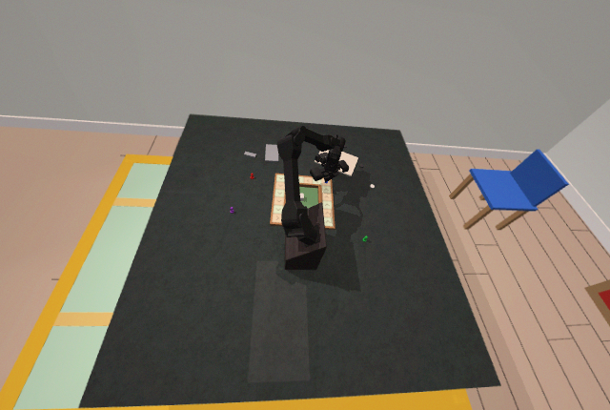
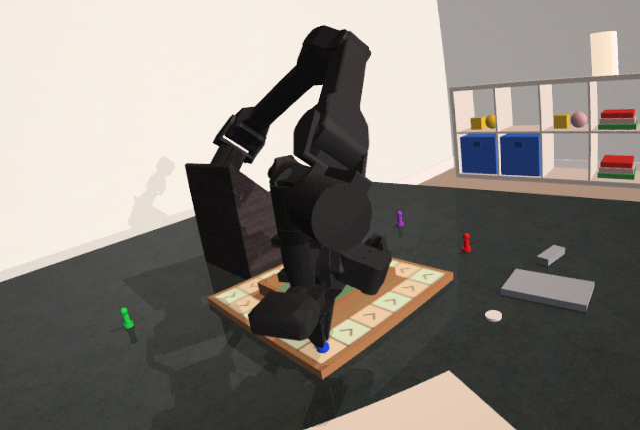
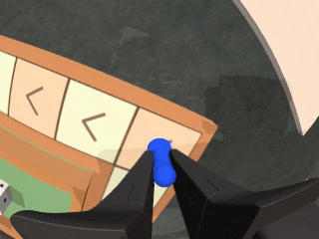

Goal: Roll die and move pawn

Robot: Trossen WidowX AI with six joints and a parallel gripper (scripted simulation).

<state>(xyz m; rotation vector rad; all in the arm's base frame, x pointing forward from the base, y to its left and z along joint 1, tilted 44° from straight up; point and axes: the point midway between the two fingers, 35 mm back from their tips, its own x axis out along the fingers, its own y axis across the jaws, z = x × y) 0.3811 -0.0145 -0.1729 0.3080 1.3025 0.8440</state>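
Now: the white die 14 cm to the left of my gripper tip, 10 cm behind it and 1 cm above it. Round my gripper tip: dice tray 12 cm to the left, 10 cm behind, 1 cm below; then blue pawn 1 cm above; then cream sheet 16 cm ahead, 8 cm to the right, 2 cm below.
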